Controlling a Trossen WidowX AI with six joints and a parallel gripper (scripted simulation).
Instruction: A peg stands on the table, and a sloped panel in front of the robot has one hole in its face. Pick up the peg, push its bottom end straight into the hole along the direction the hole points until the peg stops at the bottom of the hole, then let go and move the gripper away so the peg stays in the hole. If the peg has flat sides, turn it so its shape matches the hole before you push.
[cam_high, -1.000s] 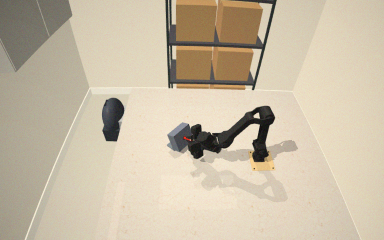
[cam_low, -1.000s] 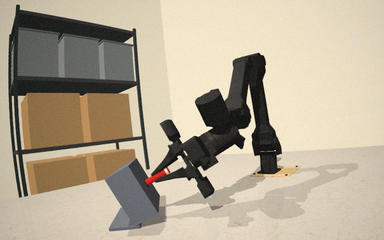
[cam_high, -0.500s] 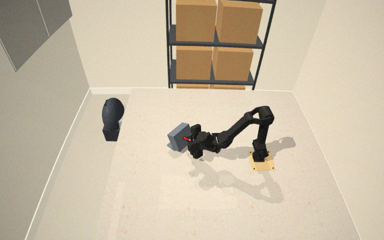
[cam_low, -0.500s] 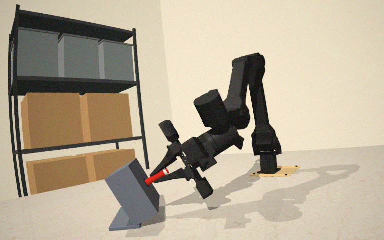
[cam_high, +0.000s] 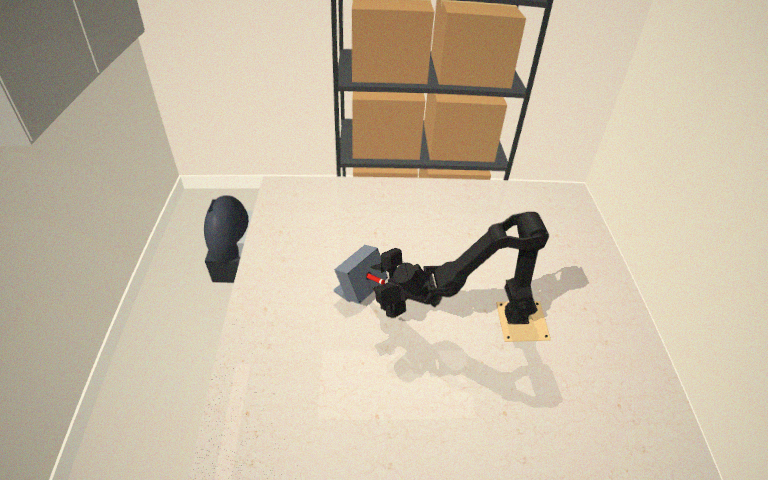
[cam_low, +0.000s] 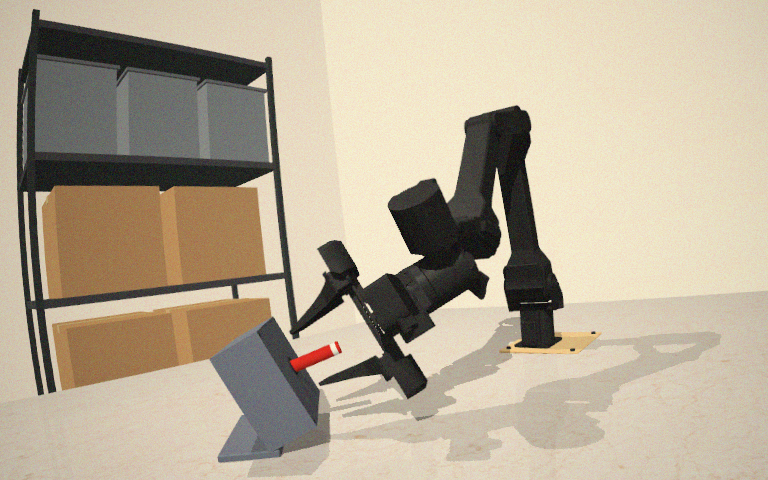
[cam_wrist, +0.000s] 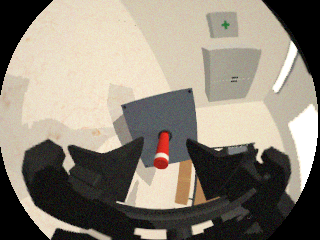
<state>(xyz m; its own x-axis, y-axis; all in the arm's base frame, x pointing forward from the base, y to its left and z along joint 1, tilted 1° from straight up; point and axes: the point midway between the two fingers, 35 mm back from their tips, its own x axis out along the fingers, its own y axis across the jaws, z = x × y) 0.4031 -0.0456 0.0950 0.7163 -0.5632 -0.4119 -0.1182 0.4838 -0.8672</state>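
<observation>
The red peg lies 10 mm to the left of my gripper tip and 10 mm behind it. From my gripper tip the other things lie so: grey sloped panel: 30 mm to the right, 30 mm ahead, 20 mm below.
</observation>
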